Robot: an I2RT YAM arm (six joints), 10 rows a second.
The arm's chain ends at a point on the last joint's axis. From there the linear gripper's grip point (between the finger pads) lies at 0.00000 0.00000 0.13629 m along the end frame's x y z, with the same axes.
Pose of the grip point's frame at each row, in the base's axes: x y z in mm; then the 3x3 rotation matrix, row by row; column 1 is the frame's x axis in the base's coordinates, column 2 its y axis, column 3 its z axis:
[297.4 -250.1 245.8], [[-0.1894 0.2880 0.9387], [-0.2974 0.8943 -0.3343], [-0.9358 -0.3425 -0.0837]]
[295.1 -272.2 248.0], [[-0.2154 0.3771 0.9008], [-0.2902 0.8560 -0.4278], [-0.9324 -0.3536 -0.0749]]
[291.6 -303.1 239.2], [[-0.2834 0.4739 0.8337], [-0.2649 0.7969 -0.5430], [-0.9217 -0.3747 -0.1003]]
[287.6 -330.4 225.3], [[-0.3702 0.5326 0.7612], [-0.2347 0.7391 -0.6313], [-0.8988 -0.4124 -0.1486]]
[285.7 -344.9 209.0], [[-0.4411 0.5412 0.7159], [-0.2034 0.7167 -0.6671], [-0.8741 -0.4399 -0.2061]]
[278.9 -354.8 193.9], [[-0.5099 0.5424 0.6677], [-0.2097 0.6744 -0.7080], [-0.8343 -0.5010 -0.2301]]
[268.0 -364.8 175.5], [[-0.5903 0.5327 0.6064], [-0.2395 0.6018 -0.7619], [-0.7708 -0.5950 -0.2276]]
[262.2 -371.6 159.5], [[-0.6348 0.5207 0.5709], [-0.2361 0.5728 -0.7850], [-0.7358 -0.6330 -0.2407]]
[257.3 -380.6 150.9], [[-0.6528 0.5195 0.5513], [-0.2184 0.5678 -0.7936], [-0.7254 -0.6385 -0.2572]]
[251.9 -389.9 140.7], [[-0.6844 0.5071 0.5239], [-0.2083 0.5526 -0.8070], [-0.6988 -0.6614 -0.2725]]
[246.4 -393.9 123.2], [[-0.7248 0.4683 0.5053], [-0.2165 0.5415 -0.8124], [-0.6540 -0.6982 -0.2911]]
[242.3 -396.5 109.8], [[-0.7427 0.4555 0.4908], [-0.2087 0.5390 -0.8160], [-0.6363 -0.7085 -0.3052]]
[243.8 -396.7 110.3], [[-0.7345 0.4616 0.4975], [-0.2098 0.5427 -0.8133], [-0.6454 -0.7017 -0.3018]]
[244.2 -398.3 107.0], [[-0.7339 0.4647 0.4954], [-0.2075 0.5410 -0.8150], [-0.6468 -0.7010 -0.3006]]
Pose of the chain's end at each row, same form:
[169.5 -204.5 257.2], [[-0.1894 0.2880 0.9387], [-0.2974 0.8943 -0.3343], [-0.9358 -0.3425 -0.0837]]
[172.3 -213.9 258.2], [[-0.2154 0.3771 0.9008], [-0.2902 0.8560 -0.4278], [-0.9324 -0.3536 -0.0749]]
[178.0 -229.1 252.9], [[-0.2834 0.4739 0.8337], [-0.2649 0.7969 -0.5430], [-0.9217 -0.3747 -0.1003]]
[183.9 -244.4 245.6], [[-0.3702 0.5326 0.7612], [-0.2347 0.7391 -0.6313], [-0.8988 -0.4124 -0.1486]]
[188.1 -254.0 237.1], [[-0.4411 0.5412 0.7159], [-0.2034 0.7167 -0.6671], [-0.8741 -0.4399 -0.2061]]
[187.9 -258.3 225.3], [[-0.5099 0.5424 0.6677], [-0.2097 0.6744 -0.7080], [-0.8343 -0.5010 -0.2301]]
[185.4 -261.0 206.5], [[-0.5903 0.5327 0.6064], [-0.2395 0.6018 -0.7619], [-0.7708 -0.5950 -0.2276]]
[184.4 -264.6 192.3], [[-0.6348 0.5207 0.5709], [-0.2361 0.5728 -0.7850], [-0.7358 -0.6330 -0.2407]]
[182.2 -272.4 186.0], [[-0.6528 0.5195 0.5513], [-0.2184 0.5678 -0.7936], [-0.7254 -0.6385 -0.2572]]
[180.5 -279.9 177.8], [[-0.6844 0.5071 0.5239], [-0.2083 0.5526 -0.8070], [-0.6988 -0.6614 -0.2725]]
[177.5 -283.2 162.9], [[-0.7248 0.4683 0.5053], [-0.2165 0.5415 -0.8124], [-0.6540 -0.6982 -0.2911]]
[175.4 -285.3 151.4], [[-0.7427 0.4555 0.4908], [-0.2087 0.5390 -0.8160], [-0.6363 -0.7085 -0.3052]]
[176.0 -285.9 151.4], [[-0.7345 0.4616 0.4975], [-0.2098 0.5427 -0.8133], [-0.6454 -0.7017 -0.3018]]
[176.7 -287.2 148.0], [[-0.7339 0.4647 0.4954], [-0.2075 0.5410 -0.8150], [-0.6468 -0.7010 -0.3006]]

